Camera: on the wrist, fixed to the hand. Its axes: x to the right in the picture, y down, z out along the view.
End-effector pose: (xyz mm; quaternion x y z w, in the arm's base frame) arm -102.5 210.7 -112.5 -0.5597 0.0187 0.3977 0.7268
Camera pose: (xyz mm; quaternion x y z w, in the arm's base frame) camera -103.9 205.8 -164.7 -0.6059 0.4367 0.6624 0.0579
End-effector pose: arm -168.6 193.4 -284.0 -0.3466 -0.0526 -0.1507 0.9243
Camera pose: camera -135.5 203.4 -323.4 -0.4626 0.4149 0.4632 0.6319
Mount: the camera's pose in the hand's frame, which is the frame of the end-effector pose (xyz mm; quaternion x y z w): 21.0 42.2 -22.9 -0.2467 0.1865 0.6915 0.6528
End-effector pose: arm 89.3 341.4 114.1 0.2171 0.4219 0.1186 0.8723
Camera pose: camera 83.2 393.0 107.3 0.1961 0.2587 0.8252 0.4623
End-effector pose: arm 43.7 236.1 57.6 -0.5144 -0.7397 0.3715 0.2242
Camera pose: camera 77.4 271.1 37.9 0.9719 0.1770 -0.1191 0.0995
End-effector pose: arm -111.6 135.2 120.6 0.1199 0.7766 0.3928 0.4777
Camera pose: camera -149.5 163.6 143.0 -0.4242 -0.4163 -0.8007 0.0750
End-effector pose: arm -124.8 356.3 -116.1 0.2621 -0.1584 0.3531 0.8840
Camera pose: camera -137.8 406.7 -110.1 -0.2224 -0.2069 0.8516 0.4271
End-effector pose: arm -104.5 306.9 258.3 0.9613 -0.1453 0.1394 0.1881
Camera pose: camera -104.1 273.9 299.0 0.4547 -0.7589 0.3645 0.2906
